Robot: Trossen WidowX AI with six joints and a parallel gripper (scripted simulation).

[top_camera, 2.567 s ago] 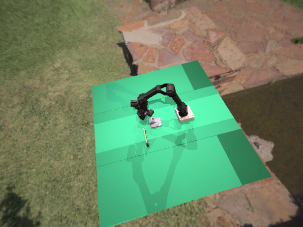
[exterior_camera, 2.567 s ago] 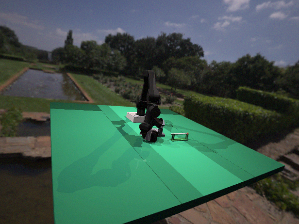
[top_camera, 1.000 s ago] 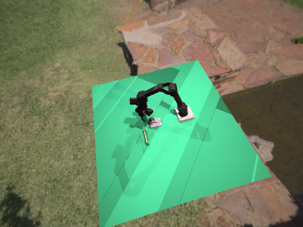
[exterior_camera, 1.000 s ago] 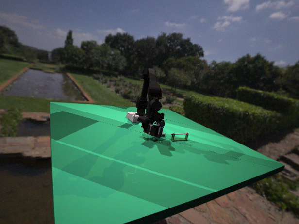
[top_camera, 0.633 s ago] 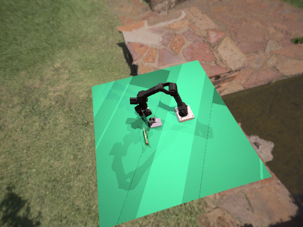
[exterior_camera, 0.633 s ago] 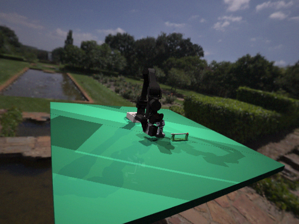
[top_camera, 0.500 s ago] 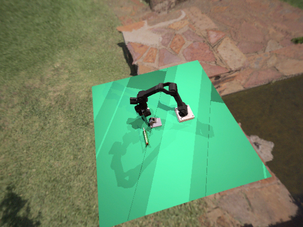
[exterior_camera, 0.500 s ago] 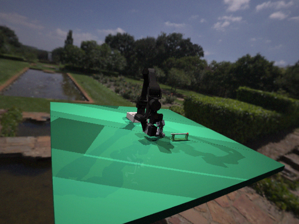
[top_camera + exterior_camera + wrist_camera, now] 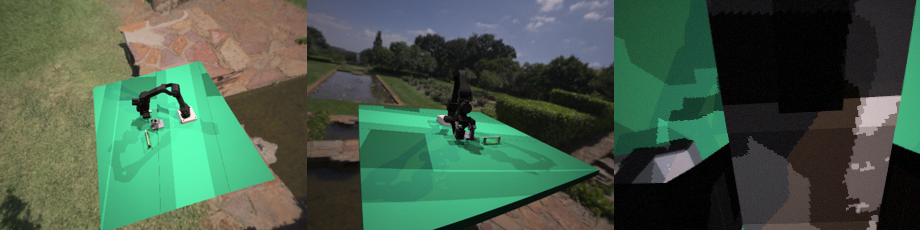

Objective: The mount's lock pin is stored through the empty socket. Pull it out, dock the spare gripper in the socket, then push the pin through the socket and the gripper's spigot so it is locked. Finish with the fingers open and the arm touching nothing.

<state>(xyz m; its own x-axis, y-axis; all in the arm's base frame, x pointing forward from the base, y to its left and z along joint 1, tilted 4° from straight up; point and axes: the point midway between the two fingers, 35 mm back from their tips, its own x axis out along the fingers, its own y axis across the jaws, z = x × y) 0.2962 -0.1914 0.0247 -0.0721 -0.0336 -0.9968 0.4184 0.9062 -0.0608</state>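
My gripper tip is 2 cm past the grey mount and 13 cm to the right of it. Round my gripper tip: spare gripper 1 cm ahead, 1 cm to the right, 2 cm above; then green cradle 11 cm ahead, 23 cm to the left, 3 cm below.
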